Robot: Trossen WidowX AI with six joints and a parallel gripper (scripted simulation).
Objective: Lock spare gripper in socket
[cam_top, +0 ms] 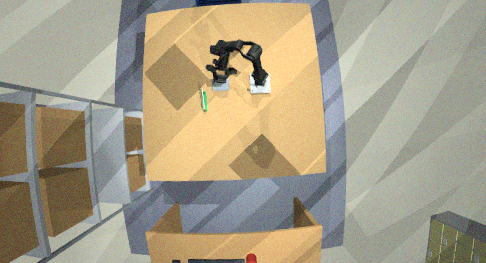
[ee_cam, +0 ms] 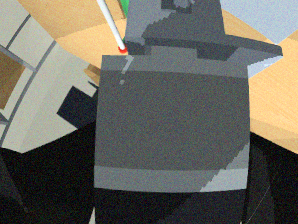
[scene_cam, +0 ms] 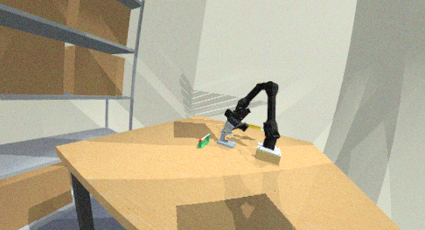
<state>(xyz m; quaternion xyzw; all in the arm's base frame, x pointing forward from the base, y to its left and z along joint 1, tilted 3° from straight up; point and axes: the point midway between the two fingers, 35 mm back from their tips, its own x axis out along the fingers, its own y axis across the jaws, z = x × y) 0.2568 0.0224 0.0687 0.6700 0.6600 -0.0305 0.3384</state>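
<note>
Now: gripper tip 11 cm to the right of the green holder, 10 cm short of it and 10 cm above it. The rest, counted from my gripper tip: grey mount (8 cm below, 1 cm to the right, 1 cm ahead); then spare gripper (1 cm to the right).
</note>
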